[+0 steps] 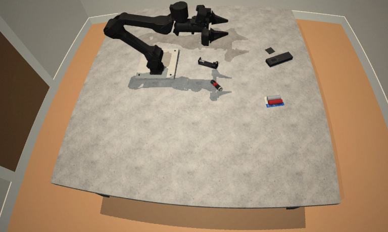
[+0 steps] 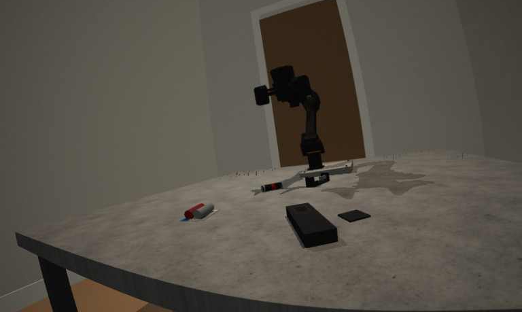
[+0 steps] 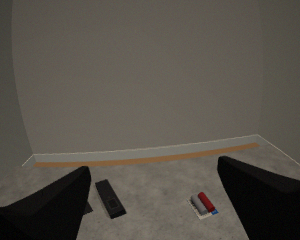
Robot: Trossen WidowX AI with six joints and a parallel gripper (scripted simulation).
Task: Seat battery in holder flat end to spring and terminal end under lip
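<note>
The battery lies 5 cm behind my gripper tip, 7 cm to the right of it and 30 cm below it. Round my gripper tip: white card 23 cm ahead, 14 cm to the right, 30 cm below; then black square 25 cm ahead, 21 cm to the left, 31 cm below.
</note>
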